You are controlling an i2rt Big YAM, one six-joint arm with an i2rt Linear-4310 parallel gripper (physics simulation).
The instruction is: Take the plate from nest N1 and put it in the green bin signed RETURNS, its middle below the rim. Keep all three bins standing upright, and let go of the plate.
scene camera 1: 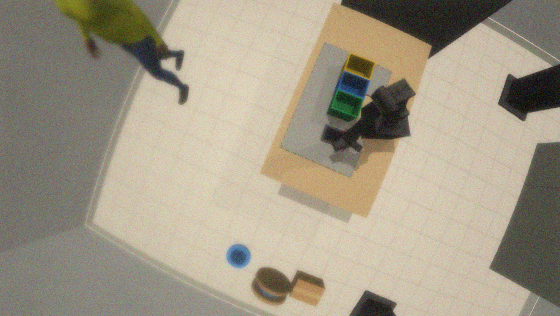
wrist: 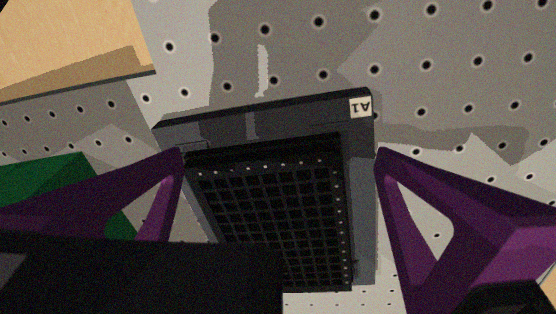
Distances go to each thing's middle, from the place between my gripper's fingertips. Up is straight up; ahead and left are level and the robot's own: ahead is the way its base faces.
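I see the black plate (wrist: pixel 289 194) 10 mm below my hand and 60 mm ahead of it. As for the green bin (scene camera 1: pixel 345 106), it is 60 mm above my hand, 190 mm to the right of it and 100 mm ahead of it.
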